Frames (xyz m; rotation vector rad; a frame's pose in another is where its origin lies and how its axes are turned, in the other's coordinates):
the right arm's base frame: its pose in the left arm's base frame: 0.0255 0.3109 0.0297 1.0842 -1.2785 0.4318
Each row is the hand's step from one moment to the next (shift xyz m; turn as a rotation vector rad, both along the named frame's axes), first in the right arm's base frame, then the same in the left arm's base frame.
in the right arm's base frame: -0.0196 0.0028 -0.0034 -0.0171 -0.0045 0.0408
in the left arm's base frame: -0.0061 0.0098 -0.0164 -0.0239 -0.0311 -0.0210
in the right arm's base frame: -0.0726 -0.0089 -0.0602 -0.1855 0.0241 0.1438
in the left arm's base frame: 0.0185 0.0669 -0.0644 -0.1524 -0.0544 -0.1717
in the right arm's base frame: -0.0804 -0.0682 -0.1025 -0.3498 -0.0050 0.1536
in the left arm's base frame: 0.0858 0.0763 -0.0918 -0.1836 -0.0287 -0.3339
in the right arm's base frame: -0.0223 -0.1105 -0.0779 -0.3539 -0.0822 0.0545
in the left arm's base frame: 0.1226 0.0190 -0.0582 -0.0700 0.0185 -0.3602
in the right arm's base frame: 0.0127 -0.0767 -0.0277 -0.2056 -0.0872 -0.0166
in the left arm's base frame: 0.0790 -0.0169 -0.0171 0.0166 0.0322 -0.2210
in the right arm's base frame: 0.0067 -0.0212 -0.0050 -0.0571 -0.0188 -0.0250
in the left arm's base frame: 0.0213 -0.0078 -0.0020 0.0115 0.0285 -0.0574
